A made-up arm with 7 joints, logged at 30 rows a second.
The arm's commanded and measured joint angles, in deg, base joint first. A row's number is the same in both.
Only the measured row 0 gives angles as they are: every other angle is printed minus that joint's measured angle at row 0.
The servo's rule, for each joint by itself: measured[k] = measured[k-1] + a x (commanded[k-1-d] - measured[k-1]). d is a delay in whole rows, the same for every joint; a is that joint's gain. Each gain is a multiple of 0.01, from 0.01 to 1. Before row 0 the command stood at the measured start. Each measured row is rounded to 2 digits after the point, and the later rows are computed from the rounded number. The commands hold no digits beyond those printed.
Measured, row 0:
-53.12 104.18 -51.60 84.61 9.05 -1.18 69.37
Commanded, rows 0 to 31:
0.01 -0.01 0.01 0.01 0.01 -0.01 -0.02
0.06 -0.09 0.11 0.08 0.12 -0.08 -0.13
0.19 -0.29 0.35 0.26 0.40 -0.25 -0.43
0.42 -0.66 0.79 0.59 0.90 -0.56 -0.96
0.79 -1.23 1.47 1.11 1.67 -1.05 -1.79
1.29 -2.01 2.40 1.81 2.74 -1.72 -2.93
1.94 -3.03 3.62 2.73 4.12 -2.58 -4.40
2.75 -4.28 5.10 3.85 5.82 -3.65 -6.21
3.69 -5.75 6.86 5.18 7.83 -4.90 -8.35
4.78 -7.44 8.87 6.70 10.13 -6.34 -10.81
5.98 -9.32 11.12 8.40 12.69 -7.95 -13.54
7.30 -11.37 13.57 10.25 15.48 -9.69 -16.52
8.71 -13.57 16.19 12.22 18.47 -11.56 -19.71
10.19 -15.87 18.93 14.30 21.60 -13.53 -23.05
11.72 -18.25 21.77 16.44 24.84 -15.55 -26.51
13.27 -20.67 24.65 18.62 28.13 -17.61 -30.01
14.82 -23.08 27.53 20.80 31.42 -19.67 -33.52
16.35 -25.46 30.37 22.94 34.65 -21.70 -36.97
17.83 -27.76 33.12 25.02 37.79 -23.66 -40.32
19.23 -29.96 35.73 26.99 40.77 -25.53 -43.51
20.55 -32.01 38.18 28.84 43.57 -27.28 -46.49
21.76 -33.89 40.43 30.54 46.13 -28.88 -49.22
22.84 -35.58 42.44 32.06 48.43 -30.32 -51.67
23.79 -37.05 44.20 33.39 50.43 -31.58 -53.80
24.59 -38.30 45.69 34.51 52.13 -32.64 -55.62
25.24 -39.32 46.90 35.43 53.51 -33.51 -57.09
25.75 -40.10 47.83 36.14 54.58 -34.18 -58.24
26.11 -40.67 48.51 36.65 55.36 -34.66 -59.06
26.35 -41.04 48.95 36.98 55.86 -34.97 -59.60
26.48 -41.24 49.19 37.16 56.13 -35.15 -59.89
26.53 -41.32 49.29 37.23 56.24 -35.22 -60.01
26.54 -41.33 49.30 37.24 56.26 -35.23 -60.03
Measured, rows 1 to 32:
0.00 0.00 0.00 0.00 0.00 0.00 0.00
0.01 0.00 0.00 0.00 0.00 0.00 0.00
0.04 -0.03 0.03 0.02 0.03 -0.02 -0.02
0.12 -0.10 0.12 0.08 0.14 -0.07 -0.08
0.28 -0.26 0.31 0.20 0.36 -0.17 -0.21
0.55 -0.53 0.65 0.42 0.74 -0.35 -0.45
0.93 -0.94 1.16 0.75 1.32 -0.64 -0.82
1.46 -1.53 1.87 1.23 2.13 -1.05 -1.36
2.13 -2.30 2.81 1.86 3.20 -1.60 -2.09
2.94 -3.27 3.98 2.66 4.54 -2.29 -3.03
3.90 -4.44 5.40 3.63 6.16 -3.14 -4.20
4.98 -5.81 7.06 4.77 8.05 -4.15 -5.60
6.19 -7.37 8.95 6.09 10.20 -5.31 -7.24
7.50 -9.11 11.05 7.56 12.60 -6.62 -9.11
8.90 -11.00 13.34 9.18 15.21 -8.07 -11.20
10.37 -13.03 15.78 10.92 18.00 -9.64 -13.50
11.88 -15.17 18.35 12.77 20.94 -11.31 -15.98
13.41 -17.38 21.01 14.70 23.98 -13.07 -18.61
14.94 -19.64 23.72 16.68 27.07 -14.88 -21.36
16.44 -21.91 26.45 18.68 30.18 -16.72 -24.20
17.89 -24.16 29.14 20.67 33.25 -18.57 -27.10
19.27 -26.36 31.76 22.63 36.24 -20.40 -30.01
20.56 -28.47 34.27 24.53 39.11 -22.18 -32.89
21.75 -30.46 36.64 26.34 41.81 -23.89 -35.71
22.81 -32.31 38.83 28.03 44.31 -25.50 -38.42
23.74 -33.99 40.82 29.59 46.58 -27.00 -41.00
24.52 -35.48 42.58 30.99 48.59 -28.37 -43.41
25.16 -36.77 44.10 32.23 50.33 -29.59 -45.63
25.65 -37.86 45.38 33.29 51.79 -30.65 -47.64
26.01 -38.75 46.42 34.18 52.97 -31.56 -49.43
26.25 -39.45 47.22 34.90 53.89 -32.31 -51.00
26.40 -39.97 47.82 35.46 54.57 -32.92 -52.35
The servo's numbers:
d 1
a 0.52 0.28 0.29 0.24 0.29 0.21 0.15

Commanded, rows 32 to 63:
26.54 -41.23 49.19 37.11 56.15 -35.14 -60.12
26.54 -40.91 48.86 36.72 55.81 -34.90 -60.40
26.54 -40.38 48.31 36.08 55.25 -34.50 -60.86
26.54 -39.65 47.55 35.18 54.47 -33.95 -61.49
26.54 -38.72 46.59 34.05 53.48 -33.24 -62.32
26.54 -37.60 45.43 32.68 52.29 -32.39 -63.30
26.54 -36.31 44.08 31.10 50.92 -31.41 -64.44
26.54 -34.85 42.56 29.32 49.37 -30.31 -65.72
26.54 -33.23 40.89 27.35 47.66 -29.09 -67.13
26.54 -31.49 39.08 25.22 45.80 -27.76 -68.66
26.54 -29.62 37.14 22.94 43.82 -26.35 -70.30
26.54 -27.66 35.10 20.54 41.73 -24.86 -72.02
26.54 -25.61 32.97 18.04 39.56 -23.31 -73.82
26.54 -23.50 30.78 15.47 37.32 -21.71 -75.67
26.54 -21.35 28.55 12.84 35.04 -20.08 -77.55
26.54 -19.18 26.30 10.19 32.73 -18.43 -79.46
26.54 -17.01 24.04 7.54 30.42 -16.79 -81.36
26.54 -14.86 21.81 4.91 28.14 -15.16 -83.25
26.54 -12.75 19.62 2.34 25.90 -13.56 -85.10
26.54 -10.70 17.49 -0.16 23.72 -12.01 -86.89
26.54 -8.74 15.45 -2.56 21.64 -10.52 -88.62
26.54 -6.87 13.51 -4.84 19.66 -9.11 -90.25
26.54 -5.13 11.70 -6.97 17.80 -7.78 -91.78
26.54 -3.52 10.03 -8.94 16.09 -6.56 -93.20
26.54 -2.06 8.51 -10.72 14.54 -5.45 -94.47
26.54 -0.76 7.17 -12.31 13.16 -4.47 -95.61
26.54 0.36 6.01 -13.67 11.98 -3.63 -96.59
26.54 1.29 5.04 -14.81 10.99 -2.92 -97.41
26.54 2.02 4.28 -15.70 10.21 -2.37 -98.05
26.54 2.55 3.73 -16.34 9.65 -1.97 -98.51
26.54 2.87 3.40 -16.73 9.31 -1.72 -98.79
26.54 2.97 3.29 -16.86 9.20 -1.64 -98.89
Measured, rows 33 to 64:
26.47 -40.35 48.25 35.89 55.06 -33.41 -53.50
26.51 -40.60 48.52 36.18 55.38 -33.77 -54.49
26.53 -40.69 48.62 36.31 55.50 -34.01 -55.38
26.54 -40.60 48.53 36.25 55.43 -34.11 -56.20
26.54 -40.33 48.25 35.99 55.15 -34.08 -56.99
26.54 -39.88 47.77 35.52 54.67 -33.90 -57.79
26.54 -39.24 47.09 34.84 53.98 -33.58 -58.62
26.54 -38.42 46.22 33.94 53.09 -33.12 -59.49
26.54 -37.42 45.16 32.83 52.01 -32.53 -60.42
26.54 -36.25 43.92 31.51 50.75 -31.81 -61.43
26.54 -34.92 42.52 30.00 49.31 -30.96 -62.51
26.54 -33.44 40.96 28.31 47.72 -29.99 -63.68
26.54 -31.82 39.26 26.45 45.98 -28.91 -64.93
26.54 -30.08 37.44 24.43 44.12 -27.73 -66.26
26.54 -28.24 35.51 22.28 42.15 -26.47 -67.67
26.54 -26.31 33.49 20.01 40.09 -25.13 -69.15
26.54 -24.31 31.40 17.65 37.96 -23.72 -70.70
26.54 -22.27 29.27 15.22 35.77 -22.26 -72.30
26.54 -20.20 27.11 12.75 33.56 -20.77 -73.94
26.54 -18.11 24.94 10.25 31.34 -19.26 -75.61
26.54 -16.04 22.78 7.75 29.13 -17.74 -77.30
26.54 -14.00 20.65 5.28 26.96 -16.22 -79.00
26.54 -12.00 18.58 2.85 24.84 -14.73 -80.69
26.54 -10.08 16.58 0.49 22.80 -13.27 -82.35
26.54 -8.24 14.68 -1.77 20.85 -11.86 -83.98
26.54 -6.51 12.89 -3.92 19.02 -10.51 -85.55
26.54 -4.90 11.23 -5.93 17.32 -9.24 -87.06
26.54 -3.43 9.72 -7.79 15.77 -8.06 -88.49
26.54 -2.11 8.36 -9.47 14.38 -6.98 -89.83
26.54 -0.95 7.18 -10.97 13.17 -6.01 -91.06
26.54 0.03 6.18 -12.26 12.15 -5.16 -92.18
26.54 0.83 5.37 -13.33 11.33 -4.44 -93.17

